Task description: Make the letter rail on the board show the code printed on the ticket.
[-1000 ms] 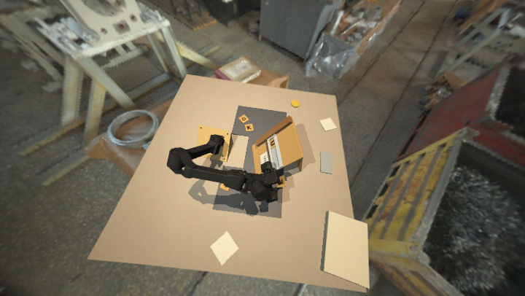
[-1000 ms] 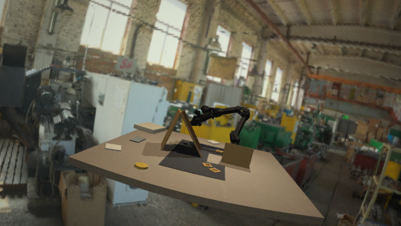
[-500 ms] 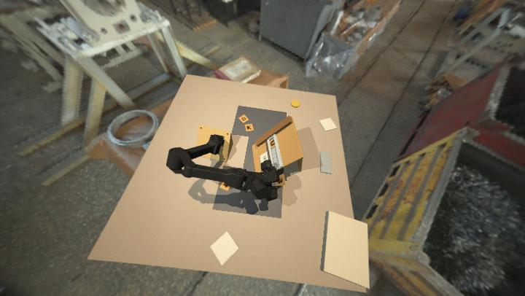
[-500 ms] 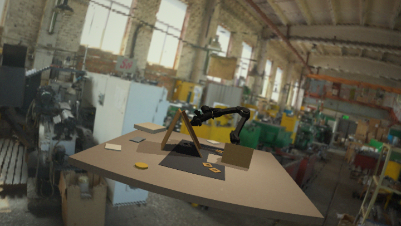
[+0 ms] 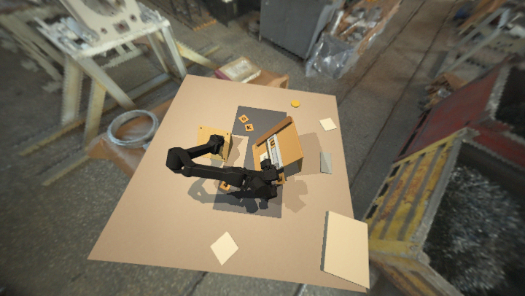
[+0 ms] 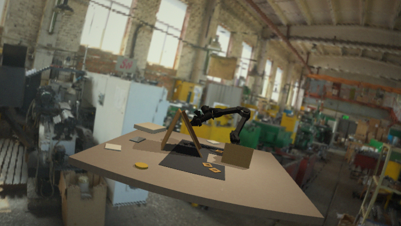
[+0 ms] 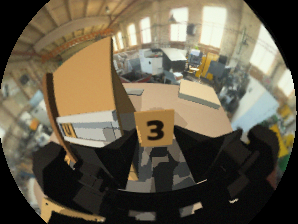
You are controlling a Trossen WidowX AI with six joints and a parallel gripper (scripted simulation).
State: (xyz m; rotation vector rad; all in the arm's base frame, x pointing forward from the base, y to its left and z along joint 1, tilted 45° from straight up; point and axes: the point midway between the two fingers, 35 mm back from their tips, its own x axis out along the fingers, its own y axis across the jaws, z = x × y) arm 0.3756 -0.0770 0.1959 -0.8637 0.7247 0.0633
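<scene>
The orange tile marked u is 70 mm behind my gripper tip and 200 mm to the left of it. Round my gripper tip: letter tile right at my gripper tip; then white ticket 100 mm behind, 130 mm to the left, 80 mm below; then dark mat 200 mm behind, 200 mm to the left, 160 mm below.
</scene>
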